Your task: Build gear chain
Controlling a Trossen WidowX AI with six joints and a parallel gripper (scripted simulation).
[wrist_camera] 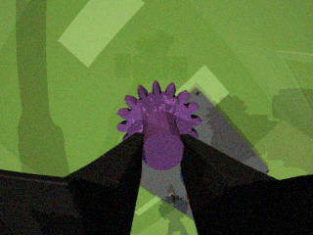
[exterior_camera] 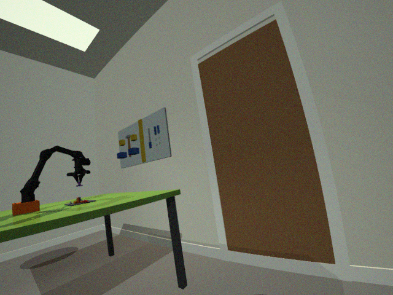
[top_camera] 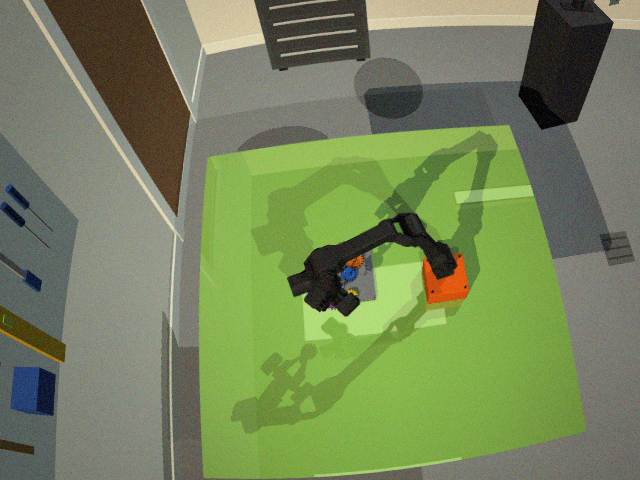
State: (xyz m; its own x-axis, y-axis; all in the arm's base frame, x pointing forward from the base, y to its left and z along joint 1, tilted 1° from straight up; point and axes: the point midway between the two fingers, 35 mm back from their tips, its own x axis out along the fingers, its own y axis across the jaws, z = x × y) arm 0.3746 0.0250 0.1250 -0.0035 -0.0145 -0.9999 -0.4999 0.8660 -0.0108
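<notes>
My gripper tip is 6 cm past the yellow gear, 6 cm to the left of it and 15 cm above it. Round my gripper tip: purple gear 1 cm below; board 8 cm behind, 14 cm to the right, 16 cm below; blue gear 8 cm behind, 13 cm to the right, 14 cm below.
</notes>
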